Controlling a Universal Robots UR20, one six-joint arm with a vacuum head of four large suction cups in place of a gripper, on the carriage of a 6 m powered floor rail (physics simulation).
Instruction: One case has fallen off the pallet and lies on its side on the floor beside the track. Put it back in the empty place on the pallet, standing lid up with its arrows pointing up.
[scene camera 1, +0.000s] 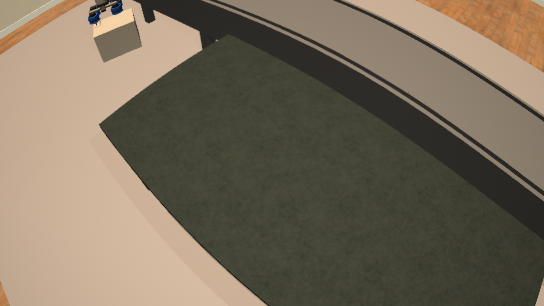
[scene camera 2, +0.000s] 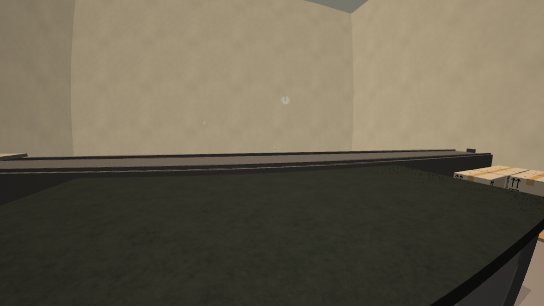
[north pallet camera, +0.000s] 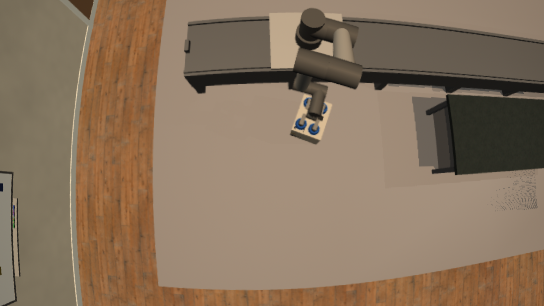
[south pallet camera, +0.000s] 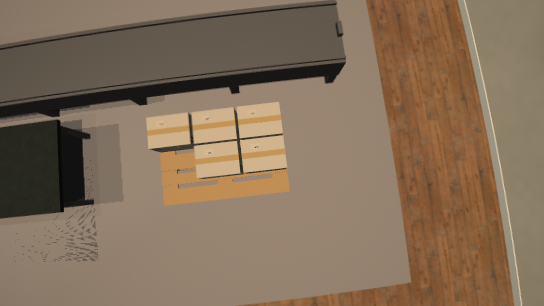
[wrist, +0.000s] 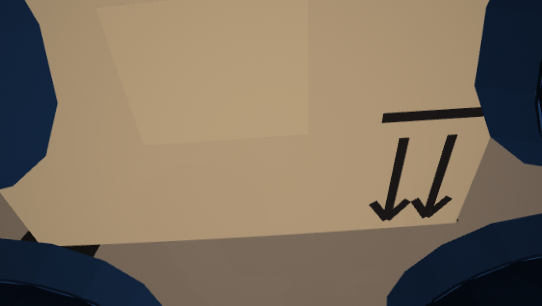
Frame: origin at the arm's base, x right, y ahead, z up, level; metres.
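Where they show: end effector, tool point: (scene camera 1: 106, 13) (wrist: 271, 208).
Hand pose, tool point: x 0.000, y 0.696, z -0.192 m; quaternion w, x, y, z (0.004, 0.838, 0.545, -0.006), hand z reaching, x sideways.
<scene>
After its pixels a point has its place.
The fallen case (scene camera 1: 120, 41) @(x -0.167, y 0.706, z -0.432 m) (north pallet camera: 322, 125) @(x -0.116, y 0.759, z -0.289 m) (wrist: 225, 190) @(x 0.054, y 0.633, z -0.289 m) lies on its side on the floor beside the track. Its upward face carries two arrows, which point to the bottom edge of the wrist view. My suction head (scene camera 1: 105, 11) @(x 0.000, y 0.696, z -0.192 m) (north pallet camera: 311, 116) @(x 0.000, y 0.696, z -0.192 m) hangs close above that face, its four blue cups over it. In scene camera 1 the cups look slightly apart from the case, so I read the head as open. The pallet (south pallet camera: 225, 193) @(x -4.545, y 1.300, z -0.427 m) bears several cases, lid up, such as one (south pallet camera: 168, 131) @(x -4.151, y 0.708, z -0.137 m) at the back left. The empty place is at its front left.
The long rail (north pallet camera: 425, 55) (south pallet camera: 200, 55) (scene camera 1: 450, 75) runs behind the pallet and the case, with the arm's carriage plate (north pallet camera: 280, 45) @(x 0.259, y 0.068, z 0.000 m) at its north part. A dark table (scene camera 1: 300, 175) @(x -2.203, y 0.908, z -0.040 m) (scene camera 2: 250, 225) @(x -2.134, y 1.008, z -0.040 m) (north pallet camera: 495, 135) @(x -1.966, y 0.922, z -0.041 m) (south pallet camera: 25, 170) @(x -2.889, y 0.912, z -0.040 m) stands between the fallen case and the pallet.
</scene>
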